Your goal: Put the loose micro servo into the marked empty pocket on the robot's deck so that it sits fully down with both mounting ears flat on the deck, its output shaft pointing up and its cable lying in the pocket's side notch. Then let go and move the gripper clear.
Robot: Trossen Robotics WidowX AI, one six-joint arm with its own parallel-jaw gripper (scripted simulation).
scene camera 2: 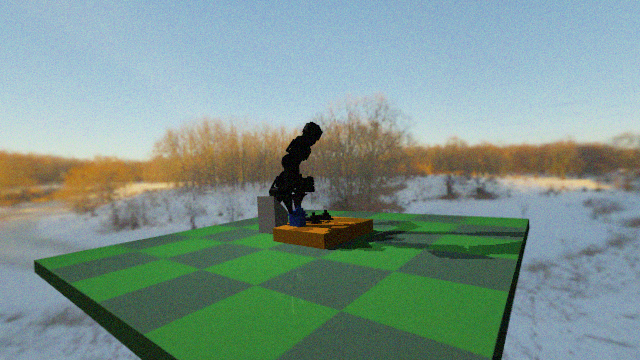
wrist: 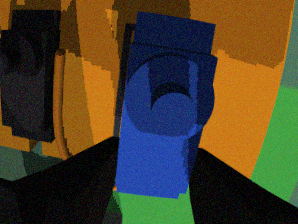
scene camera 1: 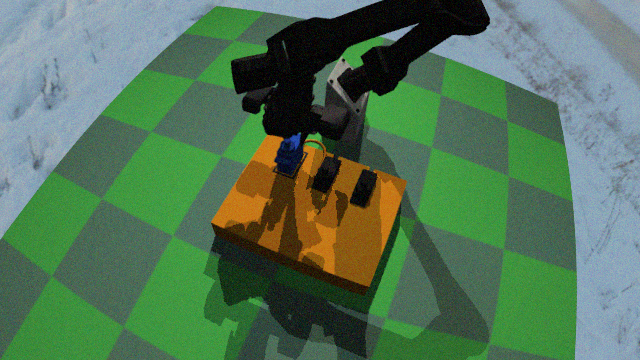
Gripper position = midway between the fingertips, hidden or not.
In view: my gripper [scene camera 1: 293, 141], a blue micro servo [scene camera 1: 289, 154] and an orange deck [scene camera 1: 322, 235].
The blue micro servo also shows in the wrist view [wrist: 169, 97]. My gripper also shows in scene camera 2 [scene camera 2: 294, 213] and in the wrist view [wrist: 155, 152]. The orange deck is seen too in scene camera 2 [scene camera 2: 328, 233].
